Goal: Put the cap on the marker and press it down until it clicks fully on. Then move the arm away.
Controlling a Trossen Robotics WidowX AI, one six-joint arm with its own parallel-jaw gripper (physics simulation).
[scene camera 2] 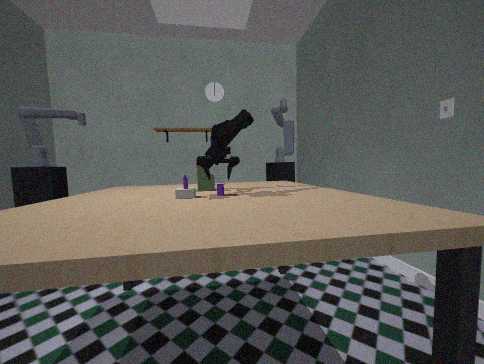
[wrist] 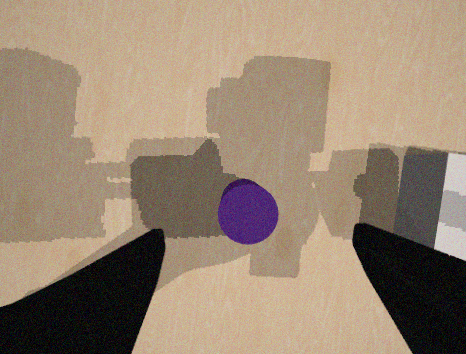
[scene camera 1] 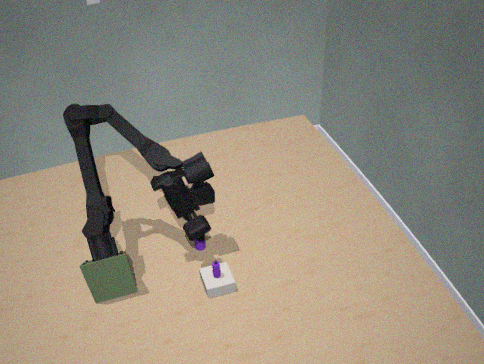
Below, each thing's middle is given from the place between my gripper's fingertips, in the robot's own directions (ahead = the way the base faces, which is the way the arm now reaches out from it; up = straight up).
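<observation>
My hand is 10 mm short of the purple cap (wrist: 248, 214), and it is 40 mm above the cap. As for the pale grey block (scene camera 1: 225, 283), I find it 140 mm to the right of my hand, 10 mm behind it and 50 mm below it.
</observation>
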